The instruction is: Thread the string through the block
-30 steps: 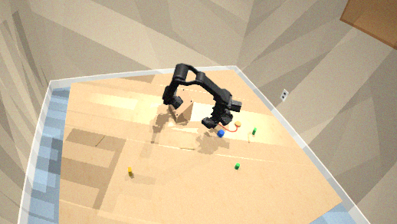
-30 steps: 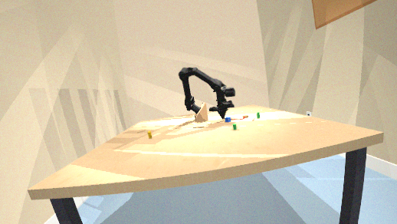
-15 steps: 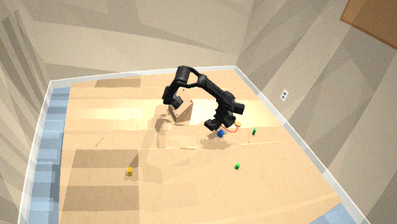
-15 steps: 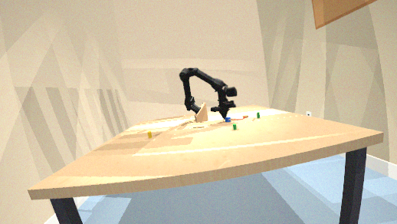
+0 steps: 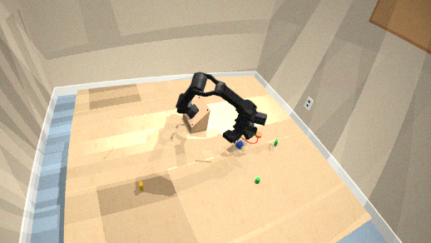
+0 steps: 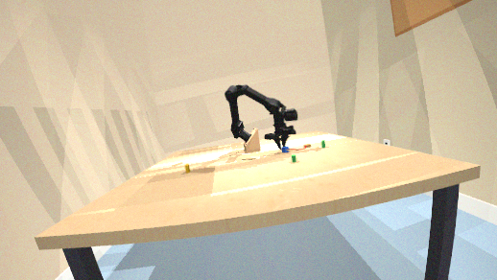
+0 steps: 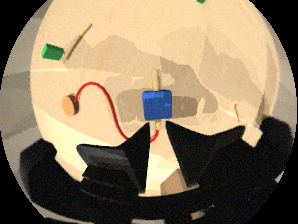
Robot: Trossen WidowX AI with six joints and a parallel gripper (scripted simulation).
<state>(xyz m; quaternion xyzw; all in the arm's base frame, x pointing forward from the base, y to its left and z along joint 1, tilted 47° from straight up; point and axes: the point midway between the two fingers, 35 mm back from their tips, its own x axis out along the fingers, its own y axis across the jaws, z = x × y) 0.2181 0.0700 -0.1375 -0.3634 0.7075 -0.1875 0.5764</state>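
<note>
The blue cube lies 30 mm ahead of my gripper tip and 10 mm to the left of it. The rest, counted from my gripper tip: thin wooden stick (10 mm ahead); round wooden button (160 mm to the left, 10 mm below, 10 mm behind); yellow piece (520 mm to the right, 90 mm ahead, 10 mm above).
</note>
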